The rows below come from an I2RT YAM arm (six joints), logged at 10 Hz.
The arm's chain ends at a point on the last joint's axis. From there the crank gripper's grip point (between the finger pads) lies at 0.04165 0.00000 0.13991 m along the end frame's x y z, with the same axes.
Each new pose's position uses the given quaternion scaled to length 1; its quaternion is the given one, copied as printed.
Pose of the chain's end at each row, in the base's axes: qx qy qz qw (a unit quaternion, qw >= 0); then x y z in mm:
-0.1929 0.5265 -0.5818 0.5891 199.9 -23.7 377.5
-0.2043 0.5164 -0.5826 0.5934 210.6 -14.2 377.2
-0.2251 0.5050 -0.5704 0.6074 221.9 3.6 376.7
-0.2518 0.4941 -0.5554 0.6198 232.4 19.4 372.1
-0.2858 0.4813 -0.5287 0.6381 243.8 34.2 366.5
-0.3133 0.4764 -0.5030 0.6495 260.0 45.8 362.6
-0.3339 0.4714 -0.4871 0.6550 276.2 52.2 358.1
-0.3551 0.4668 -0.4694 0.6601 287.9 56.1 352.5
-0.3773 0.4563 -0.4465 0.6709 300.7 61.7 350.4
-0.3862 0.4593 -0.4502 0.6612 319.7 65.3 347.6
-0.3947 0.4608 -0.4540 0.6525 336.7 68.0 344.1
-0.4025 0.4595 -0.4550 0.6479 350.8 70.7 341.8
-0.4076 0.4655 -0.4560 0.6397 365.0 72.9 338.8
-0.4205 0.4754 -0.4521 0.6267 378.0 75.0 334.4
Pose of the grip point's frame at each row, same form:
-0.1929 0.5265 -0.5818 0.5891 308.5 -114.6 412.9
-0.2043 0.5164 -0.5826 0.5934 320.8 -102.1 415.2
-0.2251 0.5050 -0.5704 0.6074 337.0 -77.1 416.2
-0.2518 0.4941 -0.5554 0.6198 352.8 -52.7 412.1
-0.2858 0.4813 -0.5287 0.6381 371.1 -25.5 405.7
-0.3133 0.4764 -0.5030 0.6495 392.4 -4.0 398.9
-0.3339 0.4714 -0.4871 0.6550 411.5 9.5 392.5
-0.3551 0.4668 -0.4694 0.6601 425.9 20.8 384.4
-0.3773 0.4563 -0.4465 0.6709 441.2 36.2 380.8
-0.3862 0.4593 -0.4502 0.6612 460.5 39.3 375.9
-0.3947 0.4608 -0.4540 0.6525 477.8 41.7 370.9
-0.4025 0.4595 -0.4550 0.6479 492.2 45.2 367.7
-0.4076 0.4655 -0.4560 0.6397 506.6 46.4 362.3
-0.4205 0.4754 -0.4521 0.6267 520.4 48.3 352.6

